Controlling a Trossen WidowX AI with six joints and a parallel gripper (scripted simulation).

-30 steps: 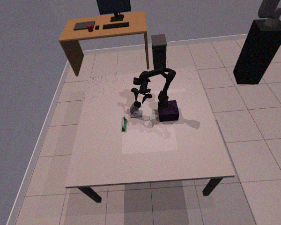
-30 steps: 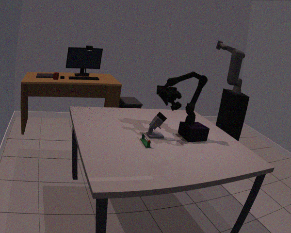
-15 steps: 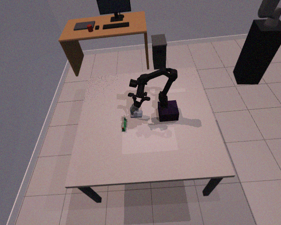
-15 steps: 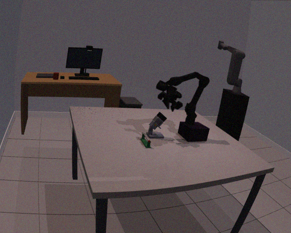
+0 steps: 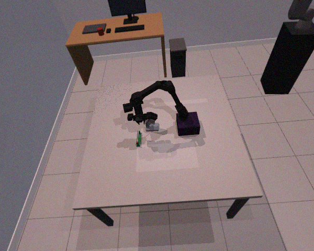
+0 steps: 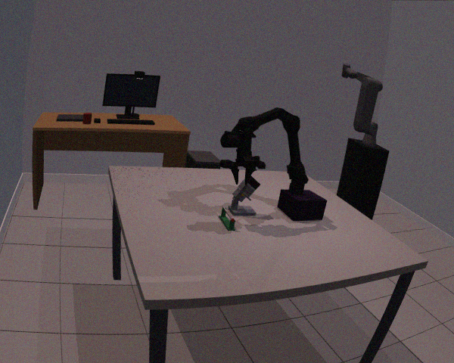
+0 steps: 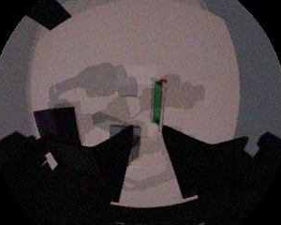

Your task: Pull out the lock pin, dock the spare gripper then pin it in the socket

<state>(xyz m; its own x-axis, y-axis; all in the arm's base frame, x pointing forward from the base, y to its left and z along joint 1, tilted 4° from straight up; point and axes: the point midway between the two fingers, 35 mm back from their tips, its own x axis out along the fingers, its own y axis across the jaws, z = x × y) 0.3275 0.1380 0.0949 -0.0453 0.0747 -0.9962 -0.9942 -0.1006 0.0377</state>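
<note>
The green bar is 40 mm ahead of my gripper tip, 30 mm to the left of it and 140 mm below it. Round my gripper tip: grey mount 40 mm behind, 100 mm to the right, 120 mm below; spare gripper 60 mm behind, 100 mm to the right, 50 mm below.
</note>
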